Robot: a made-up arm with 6 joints.
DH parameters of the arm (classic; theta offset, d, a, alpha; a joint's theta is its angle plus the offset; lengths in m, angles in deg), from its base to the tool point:
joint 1: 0 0.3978 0 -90
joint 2: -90 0 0.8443 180
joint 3: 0 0 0 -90
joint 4: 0 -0.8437 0 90
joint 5: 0 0.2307 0 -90
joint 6: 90 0 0 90
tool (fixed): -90 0 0 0
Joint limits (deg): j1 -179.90..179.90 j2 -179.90..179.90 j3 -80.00..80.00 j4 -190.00..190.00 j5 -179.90..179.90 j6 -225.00..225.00
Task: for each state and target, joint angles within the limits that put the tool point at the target. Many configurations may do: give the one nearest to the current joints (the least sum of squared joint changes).
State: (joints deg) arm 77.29 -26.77 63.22 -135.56 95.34 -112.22
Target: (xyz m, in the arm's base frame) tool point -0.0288 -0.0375 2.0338
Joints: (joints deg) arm 84.10 -19.52 69.63 -96.17 95.34 -112.22
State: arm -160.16 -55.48 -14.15 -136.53 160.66 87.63
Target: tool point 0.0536 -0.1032 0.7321
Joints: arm -151.06 -82.04 -54.23 -120.26 160.66 87.63
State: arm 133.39 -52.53 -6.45 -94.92 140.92 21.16
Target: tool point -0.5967 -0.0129 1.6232
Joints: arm 172.66 -12.45 29.14 -112.70 140.92 21.16
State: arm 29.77 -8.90 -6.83 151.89 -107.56 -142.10
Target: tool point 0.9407 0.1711 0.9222
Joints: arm -1.85 9.63 -19.18 150.81 -107.56 -142.10
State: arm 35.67 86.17 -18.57 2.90 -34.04 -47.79
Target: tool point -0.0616 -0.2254 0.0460
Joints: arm 7.25 116.16 -59.70 -20.69 -34.04 -47.79
